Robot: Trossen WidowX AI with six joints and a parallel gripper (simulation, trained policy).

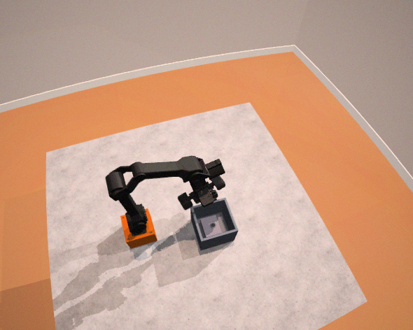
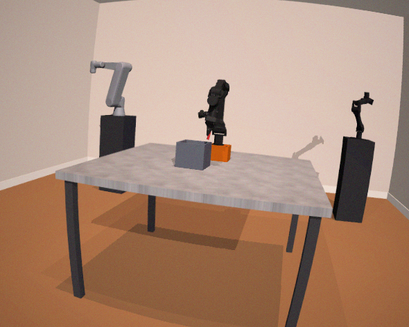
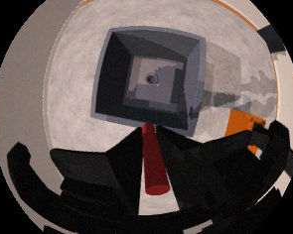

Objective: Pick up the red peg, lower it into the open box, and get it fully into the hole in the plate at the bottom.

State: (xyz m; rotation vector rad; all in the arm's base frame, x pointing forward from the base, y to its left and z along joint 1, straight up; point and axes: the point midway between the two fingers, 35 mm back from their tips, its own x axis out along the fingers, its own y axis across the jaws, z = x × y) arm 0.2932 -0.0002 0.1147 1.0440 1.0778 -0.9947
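My gripper tip is 130 mm above the plate, 70 mm to the left of it and 20 mm short of it. Also, from my gripper tip: red peg 20 mm above, 10 mm to the left, 10 mm behind.
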